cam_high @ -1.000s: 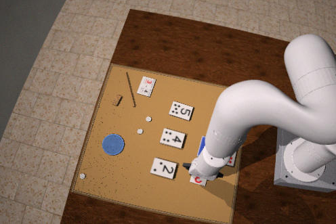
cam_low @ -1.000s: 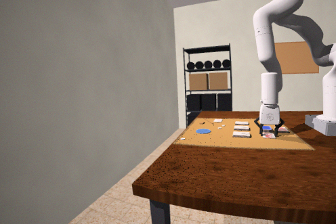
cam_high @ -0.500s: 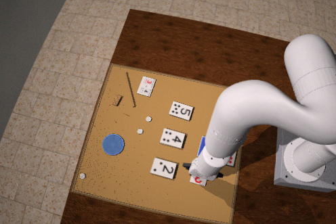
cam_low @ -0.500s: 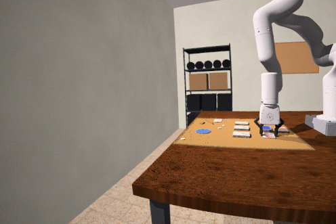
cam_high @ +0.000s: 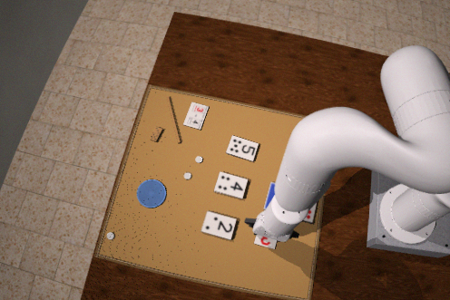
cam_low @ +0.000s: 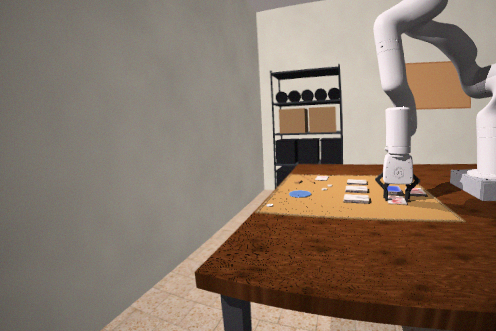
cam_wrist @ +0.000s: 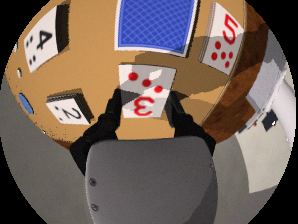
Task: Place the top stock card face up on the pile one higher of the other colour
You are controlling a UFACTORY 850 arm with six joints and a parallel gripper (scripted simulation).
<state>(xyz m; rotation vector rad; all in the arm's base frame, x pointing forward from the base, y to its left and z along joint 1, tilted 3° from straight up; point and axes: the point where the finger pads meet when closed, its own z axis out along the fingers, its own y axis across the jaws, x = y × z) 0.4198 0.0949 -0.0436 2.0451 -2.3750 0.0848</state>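
Now: the tan card cloth 160 mm ahead of my hand, 120 mm to the right of it and 30 mm below it. The rest, counted from my hand: blue-backed card: 10 mm below.
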